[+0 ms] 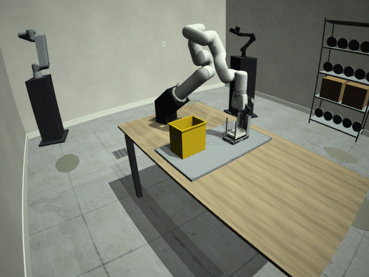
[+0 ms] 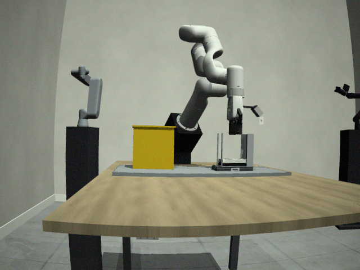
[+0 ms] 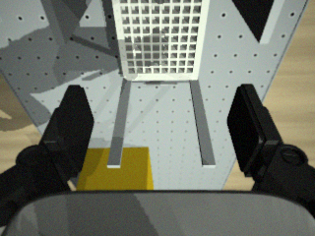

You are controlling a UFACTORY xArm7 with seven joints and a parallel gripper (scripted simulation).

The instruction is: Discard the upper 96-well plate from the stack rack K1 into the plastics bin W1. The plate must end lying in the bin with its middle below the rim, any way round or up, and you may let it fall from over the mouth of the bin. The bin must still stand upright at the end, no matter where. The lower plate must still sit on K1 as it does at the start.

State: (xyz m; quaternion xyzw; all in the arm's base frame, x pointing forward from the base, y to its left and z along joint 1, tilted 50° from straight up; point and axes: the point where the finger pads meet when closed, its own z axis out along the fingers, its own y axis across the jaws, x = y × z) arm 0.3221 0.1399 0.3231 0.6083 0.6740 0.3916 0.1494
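Right now the white 96-well plate is 120 mm below my hand. Also, from my hand: yellow plastics bin W1: 350 mm to the right, 70 mm below, 30 mm ahead; dark plate: 130 mm below.
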